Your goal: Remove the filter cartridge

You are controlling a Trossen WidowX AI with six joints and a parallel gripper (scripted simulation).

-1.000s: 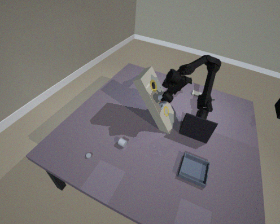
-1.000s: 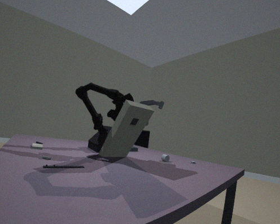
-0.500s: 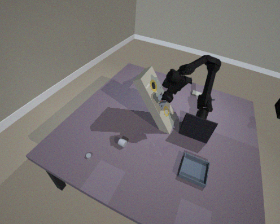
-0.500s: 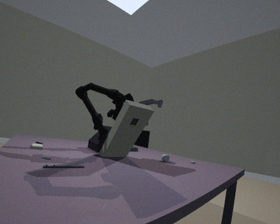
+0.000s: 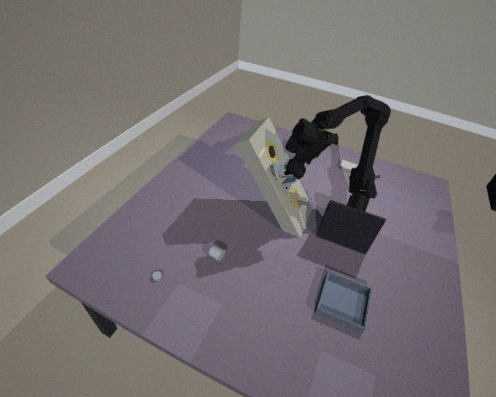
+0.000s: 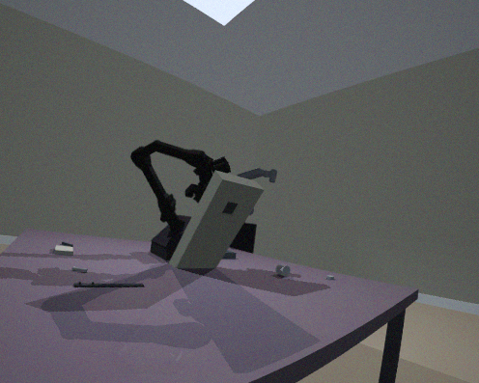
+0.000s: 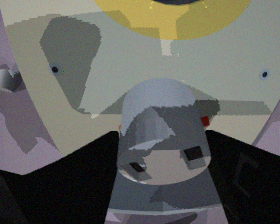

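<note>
My gripper tip is 34 cm past the grey tray, 26 cm to the right of it and 21 cm above it. From my gripper tip the other things lie so: round filter cartridge: right at my gripper tip; then pale block: 19 cm behind, 48 cm to the right, 21 cm below.
</note>
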